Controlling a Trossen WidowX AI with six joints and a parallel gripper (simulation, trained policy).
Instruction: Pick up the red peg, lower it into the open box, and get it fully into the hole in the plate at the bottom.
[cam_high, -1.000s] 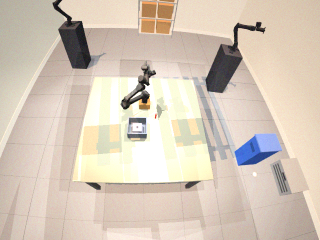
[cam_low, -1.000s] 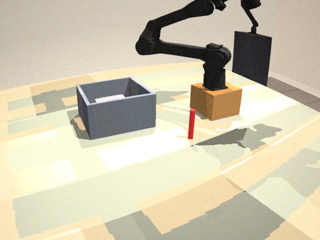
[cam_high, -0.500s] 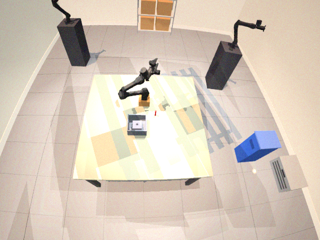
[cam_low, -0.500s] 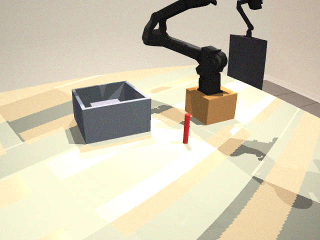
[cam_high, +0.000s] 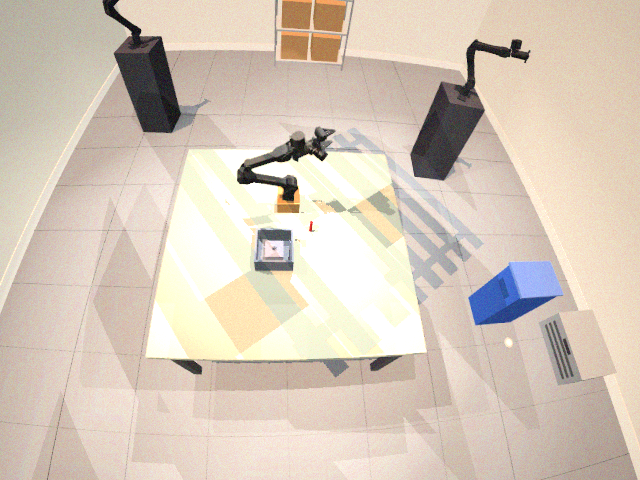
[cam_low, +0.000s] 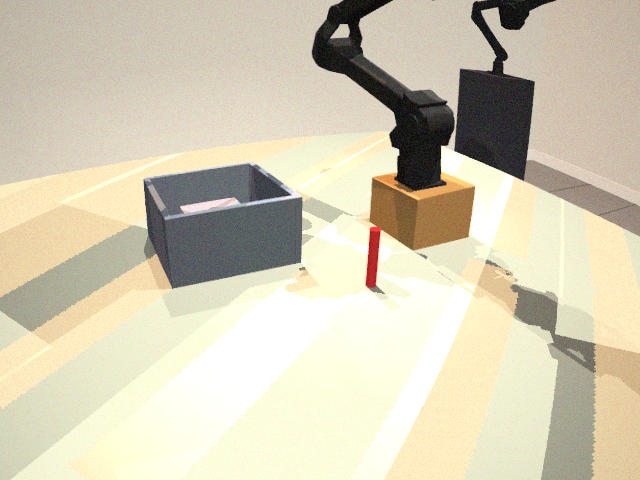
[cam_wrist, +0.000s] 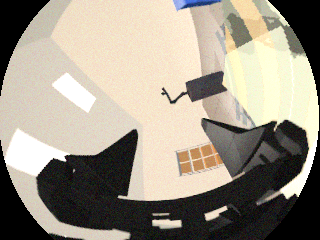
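My gripper tip is 240 mm short of the red peg, 60 mm to the left of it and 420 mm above it. Round my gripper tip: grey box (410 mm ahead, 240 mm to the right, 440 mm below).
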